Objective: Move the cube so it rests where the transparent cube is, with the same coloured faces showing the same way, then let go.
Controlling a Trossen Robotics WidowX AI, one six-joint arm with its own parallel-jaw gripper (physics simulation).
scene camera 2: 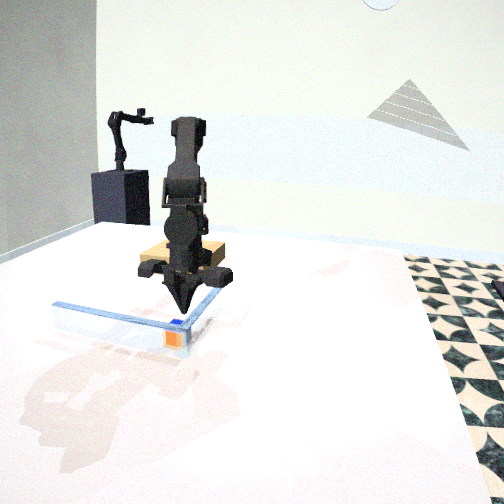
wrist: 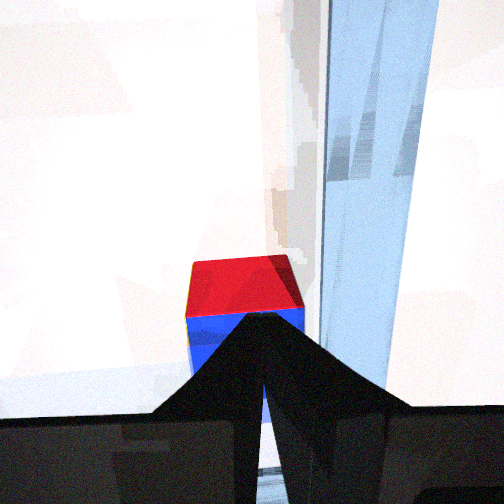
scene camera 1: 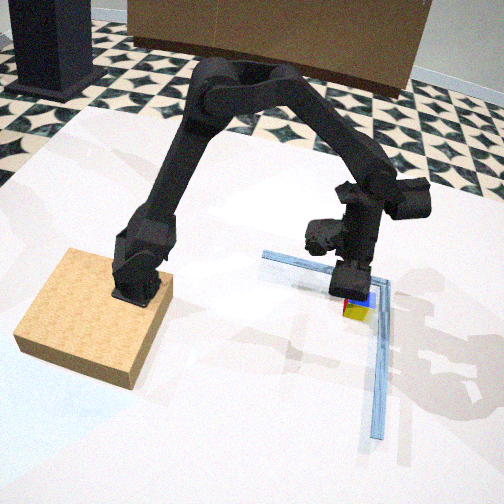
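Note:
The cube (scene camera 1: 356, 306) sits on the table in the inside corner of the pale blue L-shaped rail (scene camera 1: 378, 330). Scene camera 1 shows its blue, yellow and red faces. Scene camera 2 shows an orange face (scene camera 2: 174, 340). The wrist view shows a red face (wrist: 243, 286) above a blue one. My gripper (scene camera 1: 351, 283) is directly above the cube, fingers pressed together (wrist: 264, 345), holding nothing. The fingertips (scene camera 2: 186, 300) hang just above the cube's top. I cannot make out a separate transparent cube.
A tan wooden block (scene camera 1: 92, 316) carries the arm's base at the left. A large brown box (scene camera 1: 280, 35) stands at the back. A dark pedestal (scene camera 1: 52, 45) stands at the back left. The rail runs beside the cube (wrist: 375, 190).

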